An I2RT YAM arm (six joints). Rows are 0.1 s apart.
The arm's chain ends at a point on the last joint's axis. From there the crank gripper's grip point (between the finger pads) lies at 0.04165 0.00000 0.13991 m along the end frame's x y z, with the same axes.
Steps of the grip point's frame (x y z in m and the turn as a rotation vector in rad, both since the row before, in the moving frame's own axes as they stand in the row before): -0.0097, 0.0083, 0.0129, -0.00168, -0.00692, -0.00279; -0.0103, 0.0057, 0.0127, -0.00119, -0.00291, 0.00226; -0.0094, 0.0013, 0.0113, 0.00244, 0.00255, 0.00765; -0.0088, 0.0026, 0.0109, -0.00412, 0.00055, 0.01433; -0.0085, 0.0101, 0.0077, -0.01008, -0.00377, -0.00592
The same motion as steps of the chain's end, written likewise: -0.0087, 0.0082, 0.0126, -0.00168, -0.00692, -0.00279; -0.0099, 0.0054, 0.0126, -0.00119, -0.00291, 0.00226; -0.0098, 0.0013, 0.0114, 0.00244, 0.00255, 0.00765; -0.0089, 0.0014, 0.0109, -0.00412, 0.00055, 0.01433; -0.0080, 0.0089, 0.0075, -0.01008, -0.00377, -0.00592
